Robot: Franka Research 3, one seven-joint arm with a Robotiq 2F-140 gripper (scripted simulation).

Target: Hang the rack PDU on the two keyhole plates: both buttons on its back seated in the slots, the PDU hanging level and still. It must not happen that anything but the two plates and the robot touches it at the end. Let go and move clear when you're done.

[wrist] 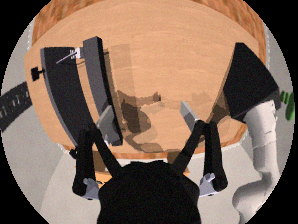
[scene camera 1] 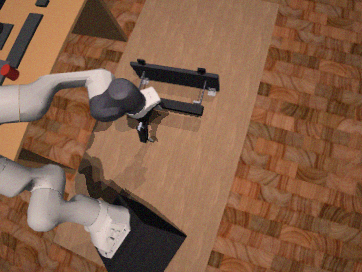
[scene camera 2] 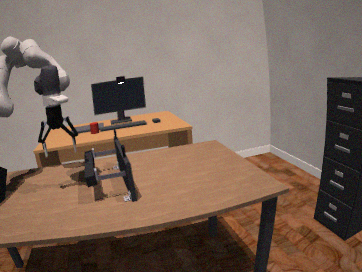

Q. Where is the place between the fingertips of the gripper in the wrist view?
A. At 146, 108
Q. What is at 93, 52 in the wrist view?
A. A rack PDU.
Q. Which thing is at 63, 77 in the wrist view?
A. A mounting panel.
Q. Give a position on a mounting panel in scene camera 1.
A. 179, 78
